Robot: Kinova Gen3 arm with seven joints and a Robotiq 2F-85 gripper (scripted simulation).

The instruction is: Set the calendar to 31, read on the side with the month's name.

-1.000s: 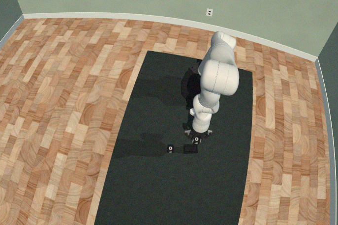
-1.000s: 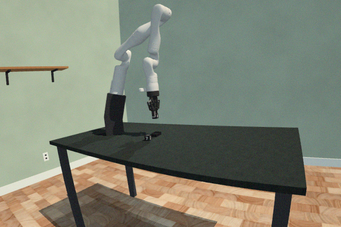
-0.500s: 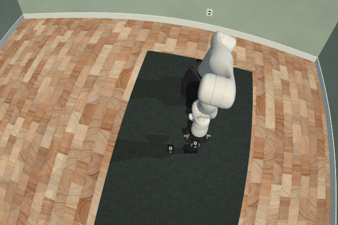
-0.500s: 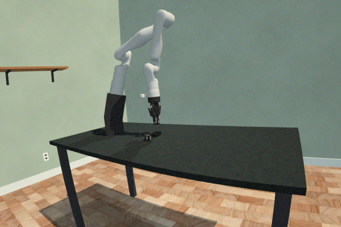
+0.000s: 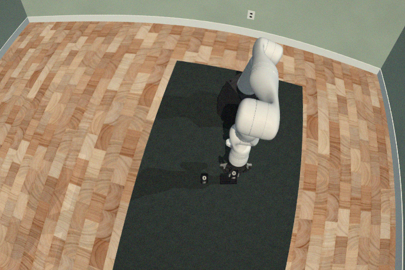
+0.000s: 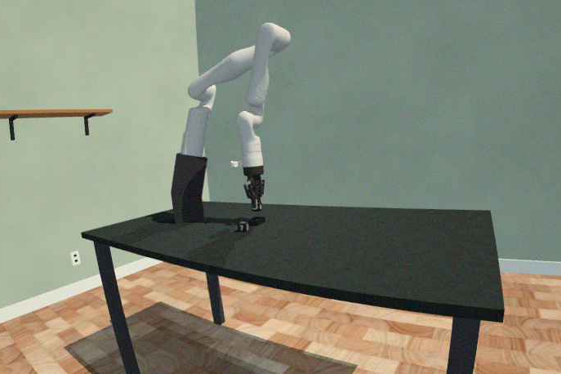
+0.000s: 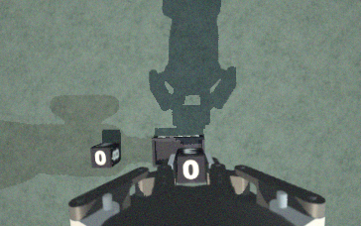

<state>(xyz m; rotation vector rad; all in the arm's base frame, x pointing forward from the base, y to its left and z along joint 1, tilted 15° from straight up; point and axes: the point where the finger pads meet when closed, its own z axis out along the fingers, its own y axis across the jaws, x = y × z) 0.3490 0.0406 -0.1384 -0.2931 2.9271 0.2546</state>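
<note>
My gripper is now 20 mm to the left of the black calendar tray and 60 mm above it.
</note>
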